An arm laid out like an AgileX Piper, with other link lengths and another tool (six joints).
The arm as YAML. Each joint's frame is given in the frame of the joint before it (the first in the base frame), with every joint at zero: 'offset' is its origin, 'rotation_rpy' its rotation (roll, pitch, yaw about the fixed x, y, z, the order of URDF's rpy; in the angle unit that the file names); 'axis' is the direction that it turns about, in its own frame. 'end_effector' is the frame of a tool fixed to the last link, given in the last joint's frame.
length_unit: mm
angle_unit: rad
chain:
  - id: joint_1
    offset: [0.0, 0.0, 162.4]
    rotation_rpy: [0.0, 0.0, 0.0]
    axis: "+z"
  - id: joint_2
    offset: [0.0, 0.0, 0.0]
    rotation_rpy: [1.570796, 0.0, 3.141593]
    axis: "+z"
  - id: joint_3
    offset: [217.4, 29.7, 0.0]
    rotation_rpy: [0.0, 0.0, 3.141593]
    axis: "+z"
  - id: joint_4
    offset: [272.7, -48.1, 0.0]
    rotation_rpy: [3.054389, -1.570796, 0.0]
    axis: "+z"
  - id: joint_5
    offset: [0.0, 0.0, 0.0]
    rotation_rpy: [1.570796, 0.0, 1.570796]
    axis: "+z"
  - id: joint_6
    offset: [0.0, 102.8, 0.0]
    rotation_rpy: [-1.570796, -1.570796, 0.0]
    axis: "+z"
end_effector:
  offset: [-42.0, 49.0, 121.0]
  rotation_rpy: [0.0, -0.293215, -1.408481]
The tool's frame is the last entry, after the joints.
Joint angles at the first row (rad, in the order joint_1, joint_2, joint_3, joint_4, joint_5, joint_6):
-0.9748 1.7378 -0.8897 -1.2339 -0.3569 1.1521
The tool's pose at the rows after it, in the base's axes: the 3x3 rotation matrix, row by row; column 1 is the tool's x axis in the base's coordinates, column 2 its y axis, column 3 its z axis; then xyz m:
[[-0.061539 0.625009 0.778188], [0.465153 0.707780 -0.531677], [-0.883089 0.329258 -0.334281]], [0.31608 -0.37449 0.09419]
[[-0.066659 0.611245 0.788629], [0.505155 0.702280 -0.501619], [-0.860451 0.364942 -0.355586]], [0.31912 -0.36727 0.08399]
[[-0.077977 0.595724 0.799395], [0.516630 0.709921 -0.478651], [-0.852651 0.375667 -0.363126]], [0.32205 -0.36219 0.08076]
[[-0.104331 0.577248 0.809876], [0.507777 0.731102 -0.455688], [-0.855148 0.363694 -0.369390]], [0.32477 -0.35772 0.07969]
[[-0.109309 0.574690 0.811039], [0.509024 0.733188 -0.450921], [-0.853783 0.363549 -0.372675]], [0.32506 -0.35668 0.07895]
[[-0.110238 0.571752 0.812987], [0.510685 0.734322 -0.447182], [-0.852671 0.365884 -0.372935]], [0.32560 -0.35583 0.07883]
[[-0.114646 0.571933 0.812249], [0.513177 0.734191 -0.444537], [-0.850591 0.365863 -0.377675]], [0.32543 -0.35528 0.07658]
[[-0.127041 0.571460 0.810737], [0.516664 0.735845 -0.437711], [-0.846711 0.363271 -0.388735]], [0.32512 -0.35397 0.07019]
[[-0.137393 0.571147 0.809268], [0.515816 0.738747 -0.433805], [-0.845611 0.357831 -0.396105]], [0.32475 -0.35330 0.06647]
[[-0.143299 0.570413 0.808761], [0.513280 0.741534 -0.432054], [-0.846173 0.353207 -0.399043]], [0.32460 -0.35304 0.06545]
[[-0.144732 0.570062 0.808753], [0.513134 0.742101 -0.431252], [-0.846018 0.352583 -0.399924]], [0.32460 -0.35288 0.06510]
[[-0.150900 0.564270 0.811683], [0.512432 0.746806 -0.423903], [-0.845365 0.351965 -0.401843]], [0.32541 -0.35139 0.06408]
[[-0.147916 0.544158 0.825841], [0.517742 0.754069 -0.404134], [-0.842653 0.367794 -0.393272]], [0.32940 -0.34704 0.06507]
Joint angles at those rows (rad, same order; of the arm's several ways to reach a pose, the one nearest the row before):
-0.9748 1.7606 -0.8897 -1.3220 -0.4159 1.2479
-0.9749 1.7760 -0.8897 -1.3753 -0.4439 1.3157
-0.9748 1.7804 -0.8897 -1.4098 -0.4635 1.3430
-0.9748 1.7804 -0.8897 -1.4472 -0.4754 1.3487
-0.9749 1.7804 -0.8897 -1.4586 -0.4776 1.3566
-0.9748 1.7804 -0.8896 -1.4631 -0.4814 1.3606
-0.9748 1.7846 -0.8897 -1.4670 -0.4814 1.3622
-0.9748 1.7986 -0.8897 -1.4684 -0.4814 1.3540
-0.9748 1.8064 -0.8897 -1.4714 -0.4793 1.3474
-0.9748 1.8081 -0.8897 -1.4754 -0.4777 1.3449
-0.9748 1.8087 -0.8896 -1.4767 -0.4776 1.3449
-0.9749 1.8109 -0.8897 -1.4841 -0.4826 1.3449
-0.9748 1.8126 -0.8897 -1.4862 -0.5092 1.3449

